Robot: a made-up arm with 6 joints. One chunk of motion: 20 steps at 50 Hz.
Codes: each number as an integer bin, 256 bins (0 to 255) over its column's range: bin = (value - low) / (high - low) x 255, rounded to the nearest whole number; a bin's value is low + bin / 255 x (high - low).
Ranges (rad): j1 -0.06..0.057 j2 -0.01..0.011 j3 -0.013..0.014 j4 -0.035..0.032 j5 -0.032..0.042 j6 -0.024..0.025
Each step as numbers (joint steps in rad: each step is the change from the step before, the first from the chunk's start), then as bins.
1 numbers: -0.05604 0.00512 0.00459 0.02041 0.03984 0.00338
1 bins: 9 184 166 211 248 142
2 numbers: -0.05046 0.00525 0.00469 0.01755 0.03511 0.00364
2 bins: 21 185 167 200 231 144
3 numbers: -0.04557 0.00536 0.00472 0.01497 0.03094 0.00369
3 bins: 31 187 167 190 217 144
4 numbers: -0.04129 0.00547 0.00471 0.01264 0.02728 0.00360
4 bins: 41 188 167 181 204 144
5 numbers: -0.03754 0.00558 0.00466 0.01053 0.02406 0.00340
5 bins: 49 189 167 173 193 143
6 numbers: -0.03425 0.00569 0.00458 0.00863 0.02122 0.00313
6 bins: 56 191 166 166 183 141
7 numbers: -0.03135 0.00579 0.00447 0.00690 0.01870 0.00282
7 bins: 62 192 165 159 175 140
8 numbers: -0.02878 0.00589 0.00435 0.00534 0.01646 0.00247
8 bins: 68 193 164 154 167 138
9 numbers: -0.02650 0.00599 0.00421 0.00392 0.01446 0.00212
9 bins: 73 194 163 148 160 136
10 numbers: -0.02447 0.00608 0.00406 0.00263 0.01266 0.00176
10 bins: 77 195 161 143 154 134
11 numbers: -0.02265 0.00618 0.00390 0.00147 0.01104 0.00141
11 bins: 81 196 160 139 148 132
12 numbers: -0.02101 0.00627 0.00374 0.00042 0.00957 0.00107
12 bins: 85 198 158 135 143 130
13 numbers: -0.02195 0.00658 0.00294 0.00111 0.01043 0.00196
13 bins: 83 201 151 137 146 135
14 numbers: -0.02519 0.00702 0.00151 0.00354 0.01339 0.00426
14 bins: 76 207 137 147 156 147
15 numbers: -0.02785 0.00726 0.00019 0.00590 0.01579 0.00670
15 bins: 70 210 125 156 165 160
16 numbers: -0.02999 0.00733 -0.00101 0.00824 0.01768 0.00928
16 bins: 65 210 113 165 171 173
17 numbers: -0.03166 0.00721 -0.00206 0.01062 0.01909 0.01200
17 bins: 62 209 103 174 176 187
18 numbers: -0.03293 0.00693 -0.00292 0.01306 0.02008 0.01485
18 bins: 59 206 95 183 179 202
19 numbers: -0.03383 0.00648 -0.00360 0.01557 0.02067 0.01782
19 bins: 57 200 89 192 181 218
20 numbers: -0.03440 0.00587 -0.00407 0.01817 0.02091 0.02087
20 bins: 56 193 84 202 182 234
